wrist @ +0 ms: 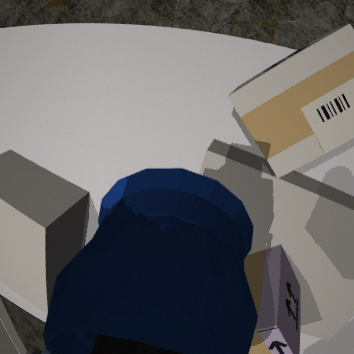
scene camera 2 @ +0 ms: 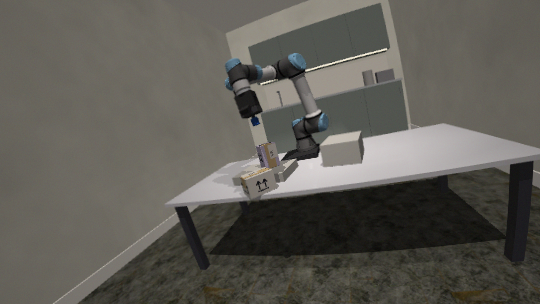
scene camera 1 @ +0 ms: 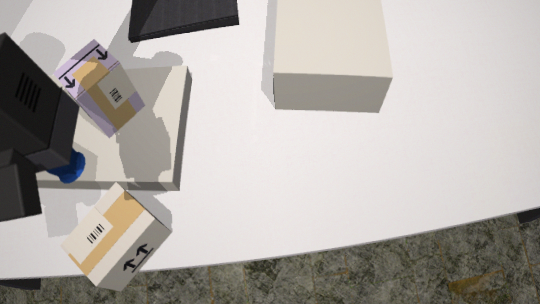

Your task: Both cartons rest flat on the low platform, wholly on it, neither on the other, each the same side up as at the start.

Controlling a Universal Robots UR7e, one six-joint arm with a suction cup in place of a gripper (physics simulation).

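Places are measured from the arm's base along level axes (x right, y down, z ahead), in millimetres.
Pixels of known places: hand at its tool point: (wrist: 172, 236) (scene camera 2: 256, 124) (scene camera 1: 71, 167); arm's base at its link origin: (scene camera 2: 307, 148).
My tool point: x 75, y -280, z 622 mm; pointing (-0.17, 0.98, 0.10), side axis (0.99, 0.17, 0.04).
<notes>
Ahead of a thing's pixels: the offset from my tool point to its middle. Level surfaces: height alone.
The lilac and tan carton {dy +197, dx +82, dz -237 mm} (scene camera 1: 112, 92) (scene camera 2: 268, 155) (wrist: 275, 290) stands upright on the low platform {dy +289, dx +111, dz -215 mm} (scene camera 1: 172, 107) (scene camera 2: 290, 170) (wrist: 292, 215); the cup hides part of it in the wrist view. The white and tan carton {dy +266, dx +62, dz +13 mm} (scene camera 1: 107, 235) (scene camera 2: 259, 184) (wrist: 295, 107) is beside the platform, at the table's front edge, with its arrows on a side face pointing up. Whether it touches the platform is hard to tell. My blue suction cup (scene camera 1: 70, 167) (scene camera 2: 255, 121) (wrist: 175, 185) hangs in the air above the platform area, off and holding nothing, apart from both cartons.
A large beige block {dy +253, dx -340, dz -330 mm} (scene camera 1: 332, 45) (scene camera 2: 342, 150) (wrist: 22, 240) stands on the white table {dy +313 mm} (scene camera 1: 225, 175) (scene camera 2: 415, 150) (wrist: 125, 100), to the right of the platform in the scene views. The arm's dark base plate (scene camera 1: 185, 20) (scene camera 2: 300, 155) is behind the platform.
</notes>
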